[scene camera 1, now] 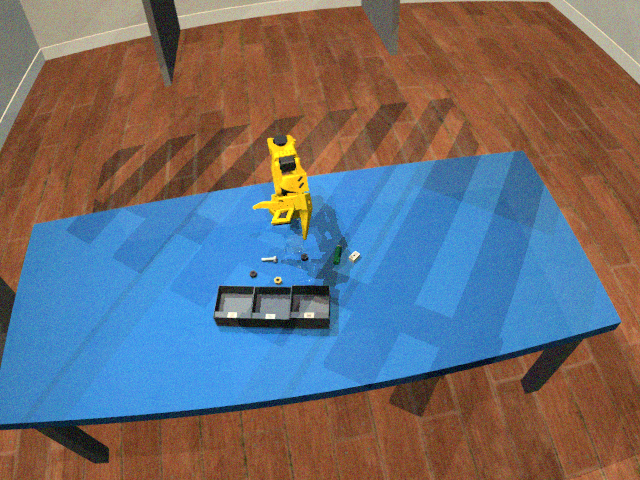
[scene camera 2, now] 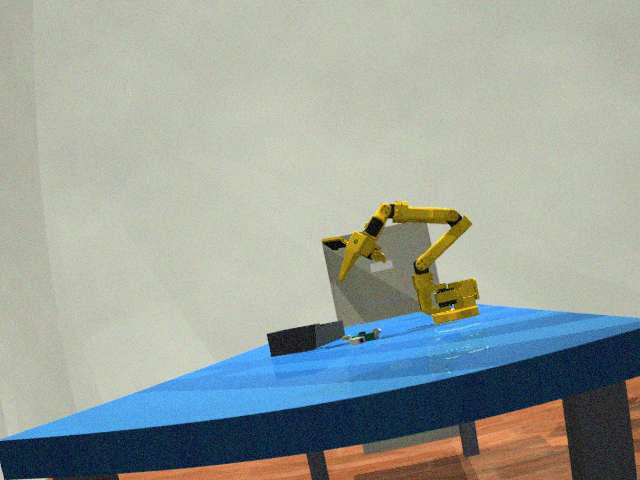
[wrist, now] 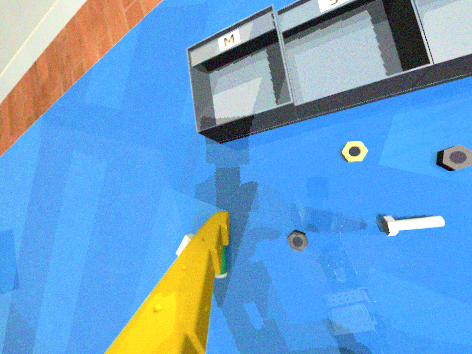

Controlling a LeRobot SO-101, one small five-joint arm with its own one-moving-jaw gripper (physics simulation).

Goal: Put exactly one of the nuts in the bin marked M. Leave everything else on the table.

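Frame: origin at the arm's base, x ahead, y left, z up, level; centimetres.
Where they show: hand, tool point: [scene camera 1: 303,237] [scene camera 2: 341,279] [wrist: 228,223]; arm's base, link origin: [scene camera 2: 447,320].
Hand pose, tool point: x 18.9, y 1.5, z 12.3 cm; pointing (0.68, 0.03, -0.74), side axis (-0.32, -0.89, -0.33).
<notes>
Each offset is from my tool point to the top centre of the thing. "pt": to the spot under its first point.
A yellow nut {dx +1.8, dy -7.1, dz -11.4 cm} [scene camera 1: 278,282] [wrist: 364,151], a larger brown-grey nut {dx -1.2, dy -12.7, dz -11.4 cm} [scene camera 1: 253,274] [wrist: 446,159] and a small dark nut {dx -3.8, dy -0.1, dz -11.4 cm} [scene camera 1: 304,256] [wrist: 298,248] lie apart on the table. The bin marked M {pt dx +15.5, dy -1.4, dz -10.0 cm} [scene camera 1: 310,323] [wrist: 245,125] is the right end compartment in scene camera 1; no nut shows in it. My gripper [scene camera 1: 279,222] [scene camera 2: 361,269] is fully open and empty, well above the table, on the arm's side of the nuts. In the wrist view its fixed jaw [wrist: 175,290] shows left of the small dark nut; the moving jaw is out of the picture.
A white bolt {dx -4.7, dy -8.5, dz -10.9 cm} [scene camera 1: 269,259] [wrist: 417,224] lies between the dark nuts. A green cylinder {dx -2.8, dy +7.8, dz -10.8 cm} [scene camera 1: 337,254] [wrist: 223,260] and a white block {dx -1.5, dy +11.7, dz -11.2 cm} [scene camera 1: 354,256] [wrist: 185,245] lie to their right in scene camera 1, partly behind the jaw in the wrist view. Two other bins adjoin M.
</notes>
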